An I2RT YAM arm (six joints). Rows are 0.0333 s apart.
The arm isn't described. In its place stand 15 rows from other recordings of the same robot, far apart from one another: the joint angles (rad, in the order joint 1, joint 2, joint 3, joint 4, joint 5, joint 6), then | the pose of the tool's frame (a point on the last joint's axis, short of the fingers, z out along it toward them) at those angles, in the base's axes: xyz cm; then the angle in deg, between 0 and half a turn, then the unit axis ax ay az.
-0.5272, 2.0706, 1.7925, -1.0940, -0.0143, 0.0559 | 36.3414, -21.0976, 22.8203, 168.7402, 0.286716, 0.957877, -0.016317
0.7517, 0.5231, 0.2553, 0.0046, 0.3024, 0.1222 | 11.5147, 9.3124, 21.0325, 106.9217, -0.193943, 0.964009, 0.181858
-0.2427, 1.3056, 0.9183, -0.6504, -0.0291, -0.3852 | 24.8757, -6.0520, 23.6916, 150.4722, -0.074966, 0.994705, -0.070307
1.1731, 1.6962, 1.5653, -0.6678, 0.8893, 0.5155 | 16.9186, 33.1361, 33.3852, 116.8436, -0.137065, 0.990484, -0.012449
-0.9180, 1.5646, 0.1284, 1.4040, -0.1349, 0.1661 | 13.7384, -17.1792, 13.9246, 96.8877, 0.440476, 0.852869, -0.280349
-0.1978, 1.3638, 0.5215, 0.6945, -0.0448, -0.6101 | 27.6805, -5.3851, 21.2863, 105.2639, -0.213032, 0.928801, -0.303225
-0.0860, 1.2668, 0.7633, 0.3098, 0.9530, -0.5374 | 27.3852, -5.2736, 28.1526, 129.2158, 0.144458, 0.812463, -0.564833
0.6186, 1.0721, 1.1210, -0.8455, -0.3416, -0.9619 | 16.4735, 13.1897, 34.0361, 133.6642, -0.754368, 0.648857, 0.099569
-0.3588, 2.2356, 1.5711, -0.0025, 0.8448, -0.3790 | 44.8924, -19.6795, 15.7031, 152.4024, 0.175792, 0.846754, -0.502100
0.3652, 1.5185, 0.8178, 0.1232, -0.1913, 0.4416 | 29.9694, 12.1836, 20.5561, 132.4343, -0.013168, 0.957583, 0.287857
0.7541, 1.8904, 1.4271, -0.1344, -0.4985, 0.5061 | 30.6105, 31.0872, 24.9078, 152.5063, -0.226906, 0.860440, 0.456242
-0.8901, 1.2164, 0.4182, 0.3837, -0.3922, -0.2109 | 16.1744, -17.8108, 18.4480, 114.3365, 0.206158, 0.963957, -0.168182
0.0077, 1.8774, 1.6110, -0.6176, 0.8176, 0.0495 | 41.4381, -2.2780, 28.2523, 142.7319, 0.160266, 0.908674, -0.385522
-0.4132, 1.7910, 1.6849, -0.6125, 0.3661, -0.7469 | 36.8879, -17.5646, 33.4244, 151.1519, -0.076934, 0.924577, -0.373147
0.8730, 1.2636, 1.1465, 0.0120, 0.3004, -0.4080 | 19.9488, 22.1508, 38.4777, 95.9760, -0.483055, 0.873569, 0.059460
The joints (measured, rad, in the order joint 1, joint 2, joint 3, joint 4, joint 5, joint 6), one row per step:
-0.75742 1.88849 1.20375 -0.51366 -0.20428 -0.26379
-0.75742 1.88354 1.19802 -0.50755 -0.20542 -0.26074
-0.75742 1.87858 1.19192 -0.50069 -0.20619 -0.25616
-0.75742 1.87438 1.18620 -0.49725 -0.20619 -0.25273
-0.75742 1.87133 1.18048 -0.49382 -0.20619 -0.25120
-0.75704 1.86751 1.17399 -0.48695 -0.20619 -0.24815
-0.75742 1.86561 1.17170 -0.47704 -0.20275 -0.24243
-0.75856 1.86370 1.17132 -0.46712 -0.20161 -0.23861
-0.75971 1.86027 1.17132 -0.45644 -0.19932 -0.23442
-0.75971 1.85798 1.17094 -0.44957 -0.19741 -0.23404
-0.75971 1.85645 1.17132 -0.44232 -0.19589 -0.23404
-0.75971 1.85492 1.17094 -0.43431 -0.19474 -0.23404
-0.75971 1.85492 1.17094 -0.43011 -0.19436 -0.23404
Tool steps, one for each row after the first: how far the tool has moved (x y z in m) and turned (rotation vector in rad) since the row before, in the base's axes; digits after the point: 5 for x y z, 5 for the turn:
-0.00055 0.00057 0.00045 -0.00167 -0.00490 -0.00236
-0.00056 0.00057 0.00038 -0.00156 -0.00511 -0.00388
-0.00075 0.00071 0.00007 0.00008 -0.00175 -0.00311
-0.00072 0.00068 -0.00034 0.00010 -0.00071 -0.00139
-0.00051 0.00068 -0.00014 -0.00163 -0.00337 -0.00238
0.00015 -0.00049 0.00043 -0.00648 -0.00537 -0.00687
0.00030 -0.00091 0.00098 -0.00703 -0.00805 -0.00503
0.00033 -0.00100 0.00165 -0.00945 -0.00934 -0.00583
0.00032 -0.00040 0.00099 -0.00714 -0.00522 -0.00113
0.00049 -0.00054 0.00096 -0.00731 -0.00569 -0.00065
0.00044 -0.00047 0.00080 -0.00706 -0.00593 -0.00050
0.00029 -0.00029 0.00020 -0.00314 -0.00281 -0.00017

